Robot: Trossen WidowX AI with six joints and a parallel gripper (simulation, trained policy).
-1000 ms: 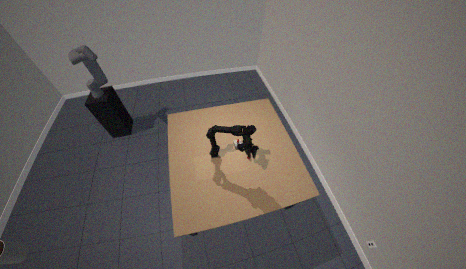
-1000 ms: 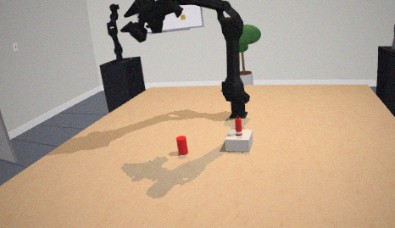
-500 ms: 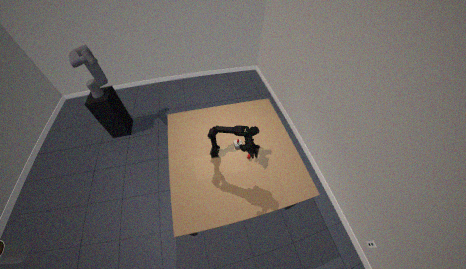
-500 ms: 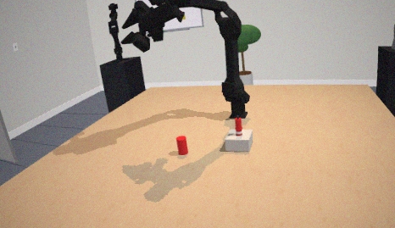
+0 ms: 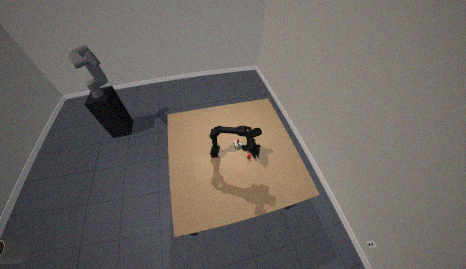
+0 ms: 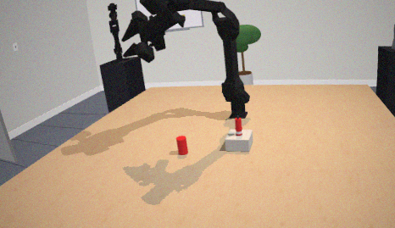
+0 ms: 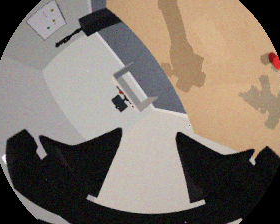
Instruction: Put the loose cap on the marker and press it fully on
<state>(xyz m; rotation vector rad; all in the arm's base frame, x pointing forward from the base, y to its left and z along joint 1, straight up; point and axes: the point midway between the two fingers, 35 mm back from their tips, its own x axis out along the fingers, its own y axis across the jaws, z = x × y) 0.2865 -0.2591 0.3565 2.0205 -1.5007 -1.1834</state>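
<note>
Right now the red cap is 320 mm below my gripper tip, 180 mm to the left of it and 30 mm ahead of it. Round my gripper tip: red marker: 350 mm to the left, 260 mm below, 30 mm behind; white holder block: 350 mm to the left, 320 mm below, 30 mm behind.
</note>
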